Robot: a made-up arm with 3 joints. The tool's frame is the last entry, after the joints. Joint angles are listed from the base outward. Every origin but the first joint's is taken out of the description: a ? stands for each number. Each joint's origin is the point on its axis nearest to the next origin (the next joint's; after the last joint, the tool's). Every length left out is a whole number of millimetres.
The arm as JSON. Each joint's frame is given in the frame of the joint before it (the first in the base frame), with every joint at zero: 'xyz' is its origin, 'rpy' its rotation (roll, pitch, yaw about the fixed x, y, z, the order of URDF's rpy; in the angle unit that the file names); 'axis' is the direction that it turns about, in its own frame. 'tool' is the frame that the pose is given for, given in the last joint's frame.
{
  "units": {
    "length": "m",
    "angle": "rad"
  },
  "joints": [
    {
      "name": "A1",
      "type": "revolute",
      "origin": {
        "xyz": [
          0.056,
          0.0,
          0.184
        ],
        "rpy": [
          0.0,
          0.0,
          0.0
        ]
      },
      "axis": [
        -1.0,
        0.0,
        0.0
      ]
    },
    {
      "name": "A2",
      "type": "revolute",
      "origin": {
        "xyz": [
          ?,
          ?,
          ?
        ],
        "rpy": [
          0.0,
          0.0,
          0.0
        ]
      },
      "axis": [
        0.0,
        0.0,
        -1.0
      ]
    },
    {
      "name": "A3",
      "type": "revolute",
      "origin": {
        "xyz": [
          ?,
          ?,
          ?
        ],
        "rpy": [
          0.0,
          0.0,
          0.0
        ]
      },
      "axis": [
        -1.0,
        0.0,
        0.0
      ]
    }
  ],
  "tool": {
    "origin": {
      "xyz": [
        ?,
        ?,
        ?
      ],
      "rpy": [
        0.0,
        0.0,
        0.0
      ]
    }
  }
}
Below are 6 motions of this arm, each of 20 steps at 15 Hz.
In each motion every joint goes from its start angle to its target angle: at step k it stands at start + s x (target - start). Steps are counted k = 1, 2, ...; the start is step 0. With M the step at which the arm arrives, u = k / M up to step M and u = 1 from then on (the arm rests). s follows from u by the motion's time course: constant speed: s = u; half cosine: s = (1 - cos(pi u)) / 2; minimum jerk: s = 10 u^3 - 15 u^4 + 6 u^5.
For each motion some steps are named. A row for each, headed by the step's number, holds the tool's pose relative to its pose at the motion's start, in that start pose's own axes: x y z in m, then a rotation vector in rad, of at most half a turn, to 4 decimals.
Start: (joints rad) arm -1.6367 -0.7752 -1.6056
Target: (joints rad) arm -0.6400 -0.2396 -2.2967
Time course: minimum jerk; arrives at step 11
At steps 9, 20:
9: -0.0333 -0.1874 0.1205 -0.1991 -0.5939 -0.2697
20: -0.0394 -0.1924 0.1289 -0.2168 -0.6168 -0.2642

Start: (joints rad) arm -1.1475 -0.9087 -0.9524
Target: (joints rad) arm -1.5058 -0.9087 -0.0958
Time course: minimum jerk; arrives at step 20
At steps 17, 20:
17: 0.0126 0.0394 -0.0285 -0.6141 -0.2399 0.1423
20: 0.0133 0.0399 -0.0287 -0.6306 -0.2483 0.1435

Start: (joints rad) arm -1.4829 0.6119 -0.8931
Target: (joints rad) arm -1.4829 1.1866 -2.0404
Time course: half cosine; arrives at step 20
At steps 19, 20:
19: 0.0446 -0.0409 0.0974 1.1077 -0.5991 -0.0647
20: 0.0445 -0.0415 0.0977 1.1141 -0.6034 -0.0630

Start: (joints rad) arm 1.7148 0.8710 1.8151
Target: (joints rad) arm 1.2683 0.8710 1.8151
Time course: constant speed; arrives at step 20
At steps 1, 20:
1: -0.0034 -0.0065 0.0013 0.0144 -0.0041 0.0166
20: -0.0462 -0.1397 0.0052 0.2876 -0.0826 0.3314

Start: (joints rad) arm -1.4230 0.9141 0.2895
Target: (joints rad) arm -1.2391 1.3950 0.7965
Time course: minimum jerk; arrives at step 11
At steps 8, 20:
8: 0.1027 -0.0183 -0.0911 -0.5041 0.0780 -0.4405
20: 0.1161 -0.0261 -0.1021 -0.5710 0.1038 -0.5052

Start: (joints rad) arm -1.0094 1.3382 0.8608
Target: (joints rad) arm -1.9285 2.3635 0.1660
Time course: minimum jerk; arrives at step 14
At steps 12, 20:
12: 0.1326 -0.1210 0.1167 0.3338 1.2480 -0.3595
20: 0.1359 -0.1233 0.1146 0.3260 1.2708 -0.3756

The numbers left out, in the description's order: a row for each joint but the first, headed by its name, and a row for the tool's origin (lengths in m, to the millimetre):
A2: 0.0 0.185 -0.094
A3: -0.053 0.104 0.0
tool: 0.0 0.113 -0.015

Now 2 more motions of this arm.
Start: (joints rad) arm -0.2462 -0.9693 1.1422
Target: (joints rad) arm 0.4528 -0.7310 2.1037
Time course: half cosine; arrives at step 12
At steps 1, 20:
1: -0.0015 0.0016 -0.0040 -0.0231 0.0077 0.0073
20: -0.1218 -0.0302 -0.1865 -1.3950 0.2167 0.5802

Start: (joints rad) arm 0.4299 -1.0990 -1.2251
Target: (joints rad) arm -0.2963 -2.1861 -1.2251
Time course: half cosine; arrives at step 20
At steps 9, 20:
9: -0.0713 0.0230 0.0545 0.0742 0.3264 0.4363
20: -0.1259 -0.0166 0.1414 -0.0546 0.7182 1.0663

